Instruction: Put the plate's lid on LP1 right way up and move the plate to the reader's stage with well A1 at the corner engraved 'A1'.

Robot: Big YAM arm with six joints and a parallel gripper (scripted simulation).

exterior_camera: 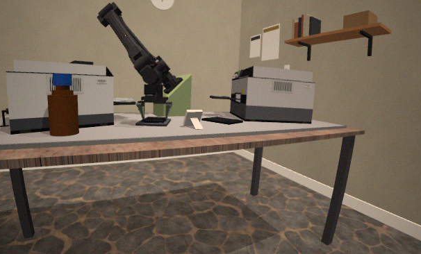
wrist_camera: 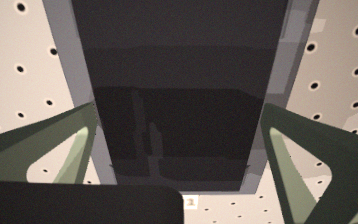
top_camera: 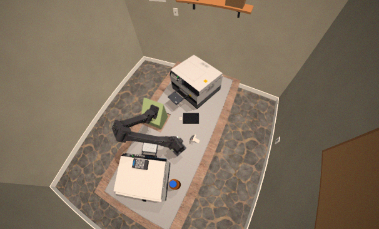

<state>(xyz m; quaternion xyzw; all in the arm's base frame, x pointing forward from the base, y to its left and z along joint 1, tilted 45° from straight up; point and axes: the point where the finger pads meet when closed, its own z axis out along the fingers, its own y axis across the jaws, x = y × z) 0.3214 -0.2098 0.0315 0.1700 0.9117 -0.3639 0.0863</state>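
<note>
My gripper is now right at the dark lid. The rest, counted from my hand: lidded white well plate (20 cm behind, 13 cm to the right, 7 cm above); black pad (33 cm to the left, 1 cm below); grey pad (1 cm below).
</note>
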